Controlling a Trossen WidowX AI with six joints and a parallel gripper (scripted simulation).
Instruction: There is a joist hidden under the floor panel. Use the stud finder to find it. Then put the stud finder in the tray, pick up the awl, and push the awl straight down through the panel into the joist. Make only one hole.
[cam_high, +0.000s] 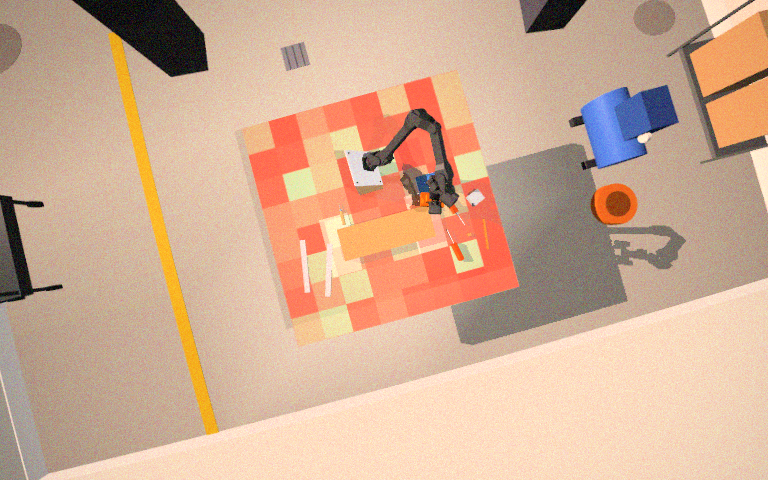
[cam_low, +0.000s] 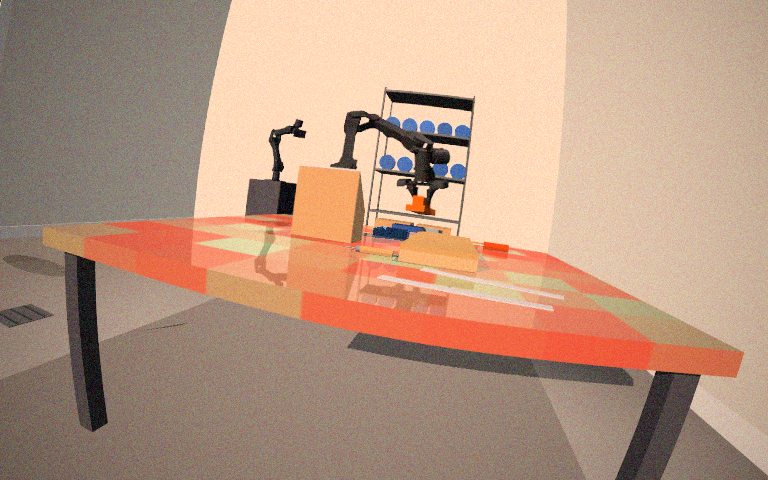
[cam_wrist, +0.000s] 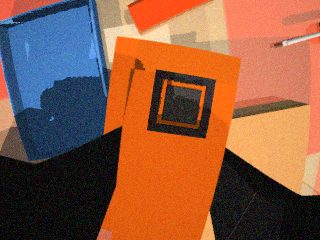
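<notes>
The blue tray is 11 cm below my gripper tip, 11 cm behind it and 3 cm to the left of it. The rest, counted from my gripper tip: orange stud finder (2 cm above, 1 cm to the left); then grey block (25 cm to the left, 11 cm below, 1 cm ahead); then orange stick (29 cm to the left, 22 cm ahead, 12 cm below).
</notes>
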